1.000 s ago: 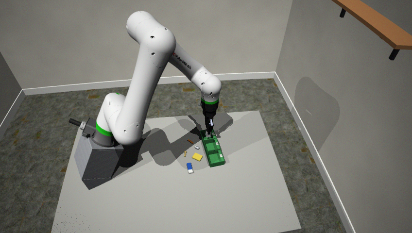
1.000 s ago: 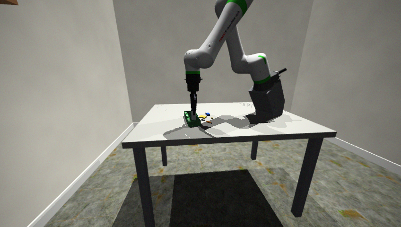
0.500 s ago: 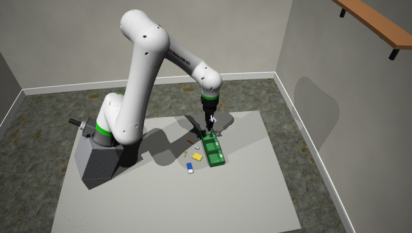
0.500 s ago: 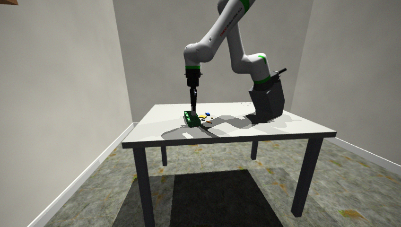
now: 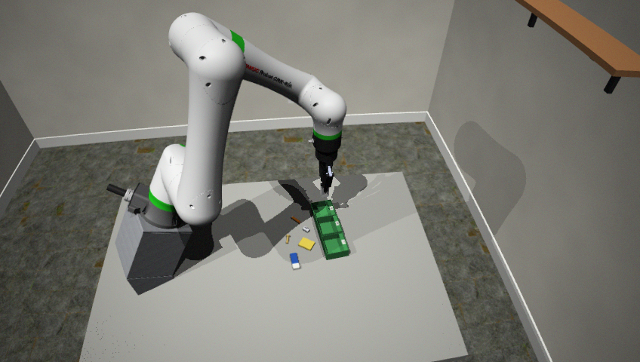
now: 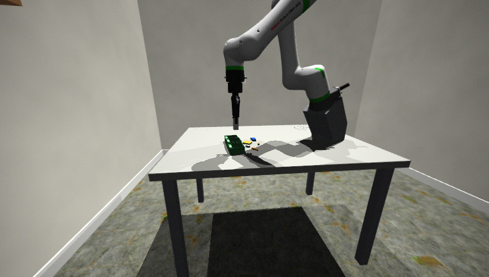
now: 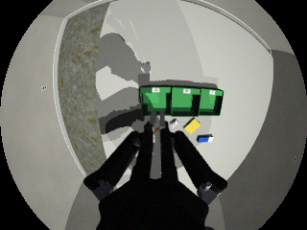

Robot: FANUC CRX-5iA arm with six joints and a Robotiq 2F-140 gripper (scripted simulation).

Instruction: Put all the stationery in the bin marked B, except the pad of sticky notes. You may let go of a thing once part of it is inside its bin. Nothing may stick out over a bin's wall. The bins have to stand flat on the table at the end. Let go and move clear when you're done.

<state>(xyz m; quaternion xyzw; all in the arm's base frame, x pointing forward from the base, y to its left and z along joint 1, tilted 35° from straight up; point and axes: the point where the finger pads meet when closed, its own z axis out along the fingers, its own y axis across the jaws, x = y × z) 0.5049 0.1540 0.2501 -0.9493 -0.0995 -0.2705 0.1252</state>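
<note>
The grey-white object lies 7 cm behind my hand, 7 cm to the right of it and 15 cm below it. Round my hand: white eraser 9 cm behind, 23 cm to the right, 16 cm below; then sticky notes 6 cm behind, 14 cm to the right, 16 cm below; then tan piece 13 cm behind, 12 cm to the right, 16 cm below.
</note>
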